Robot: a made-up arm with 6 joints.
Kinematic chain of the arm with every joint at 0, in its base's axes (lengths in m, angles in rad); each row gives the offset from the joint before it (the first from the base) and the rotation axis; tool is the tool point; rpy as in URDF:
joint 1: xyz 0 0 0.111 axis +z
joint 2: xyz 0 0 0 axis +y
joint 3: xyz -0.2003 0 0.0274 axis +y
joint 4: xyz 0.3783 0 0.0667 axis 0.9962 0 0.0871
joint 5: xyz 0 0 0 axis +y
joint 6: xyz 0.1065 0 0.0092 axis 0.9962 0 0.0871
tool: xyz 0 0 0 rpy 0 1.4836 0
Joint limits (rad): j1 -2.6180..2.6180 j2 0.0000..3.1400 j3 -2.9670..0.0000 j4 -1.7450..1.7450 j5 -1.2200..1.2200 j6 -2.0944..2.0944
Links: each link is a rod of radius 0.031 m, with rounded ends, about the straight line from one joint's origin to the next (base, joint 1, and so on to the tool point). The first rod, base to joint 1, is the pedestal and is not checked.
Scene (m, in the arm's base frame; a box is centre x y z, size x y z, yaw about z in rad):
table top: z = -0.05
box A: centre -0.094 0.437 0.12 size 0.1 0.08 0.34 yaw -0
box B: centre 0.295 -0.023 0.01 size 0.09 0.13 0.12 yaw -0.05
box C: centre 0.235 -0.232 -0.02 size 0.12 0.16 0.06 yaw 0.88
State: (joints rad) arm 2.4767 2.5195 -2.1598 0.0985 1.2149 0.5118
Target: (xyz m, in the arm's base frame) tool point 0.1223 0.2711 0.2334
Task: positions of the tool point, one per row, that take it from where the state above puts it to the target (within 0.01 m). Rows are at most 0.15 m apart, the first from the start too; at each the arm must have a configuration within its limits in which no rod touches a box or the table.
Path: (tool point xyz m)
1: -0.4335 0.3905 0.1571
2: -0.3903 0.4165 0.2887
3: -0.3277 0.4127 0.4159
4: -0.2544 0.3756 0.5311
5: -0.1952 0.3993 0.5075
6: -0.1325 0.4084 0.4770
7: -0.0699 0.4031 0.4397
8: -0.0107 0.3846 0.3961
9: 0.0424 0.3548 0.3467
10: 0.0871 0.3161 0.2922
11: 0.1223 0.2711 0.2334

